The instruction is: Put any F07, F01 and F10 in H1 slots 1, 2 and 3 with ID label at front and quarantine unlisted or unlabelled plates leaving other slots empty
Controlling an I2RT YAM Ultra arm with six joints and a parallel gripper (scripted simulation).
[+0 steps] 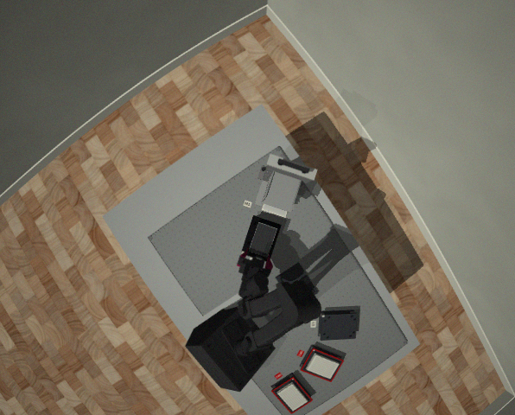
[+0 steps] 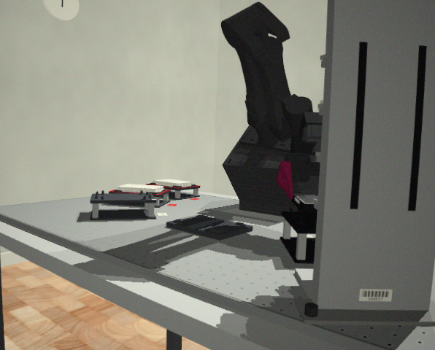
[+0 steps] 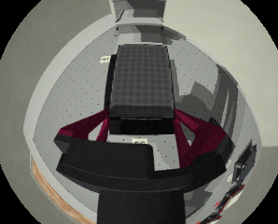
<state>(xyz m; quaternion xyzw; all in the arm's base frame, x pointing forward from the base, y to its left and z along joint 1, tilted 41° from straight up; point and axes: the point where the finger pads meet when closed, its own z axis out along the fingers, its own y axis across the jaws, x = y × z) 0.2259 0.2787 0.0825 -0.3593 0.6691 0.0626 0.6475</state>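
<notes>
Now: the dark 96-well plate 40 mm ahead of my hand and 40 mm to the left of it. From my hand the other things lie so: N6 deck label: 110 mm ahead, 310 mm to the right, 100 mm below; then H1 deck label: 40 mm ahead, 200 mm to the left, 100 mm below; then grey hotel back wall: 200 mm ahead, 230 mm to the left, 100 mm above.
</notes>
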